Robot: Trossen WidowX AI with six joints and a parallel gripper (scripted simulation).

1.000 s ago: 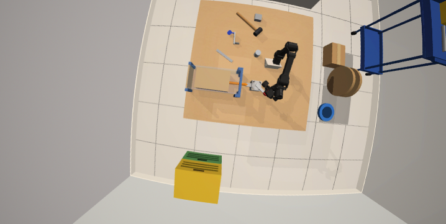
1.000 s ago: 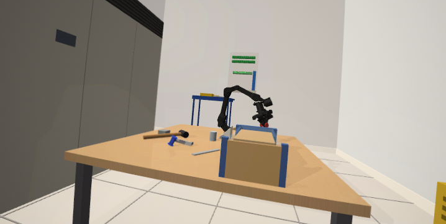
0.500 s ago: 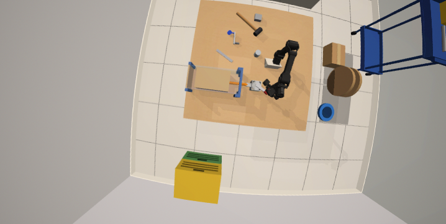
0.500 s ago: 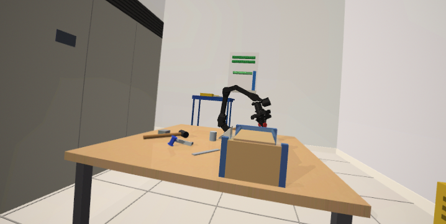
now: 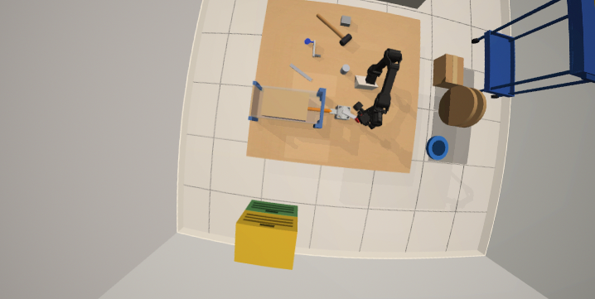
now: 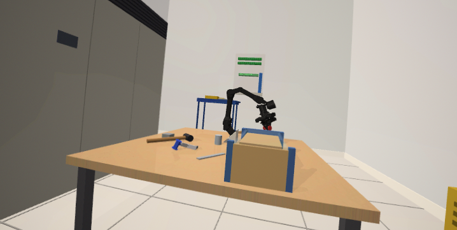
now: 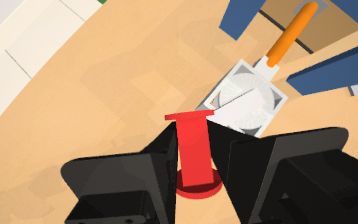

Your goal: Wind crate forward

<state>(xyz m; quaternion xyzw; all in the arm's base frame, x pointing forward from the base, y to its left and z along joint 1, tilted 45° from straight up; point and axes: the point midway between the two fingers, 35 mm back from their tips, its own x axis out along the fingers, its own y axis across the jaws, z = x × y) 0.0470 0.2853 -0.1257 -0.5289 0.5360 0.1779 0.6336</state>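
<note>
The red-knobbed crank handle is 30 mm below my gripper tip, 30 mm ahead of it and 20 mm to the right of it. Also, from my gripper tip: blue steel frame (250 mm ahead, 30 mm below, 20 mm to the right); red grip (10 mm to the right, 10 mm behind); hand winch (100 mm below, 70 mm ahead, 50 mm to the right).
</note>
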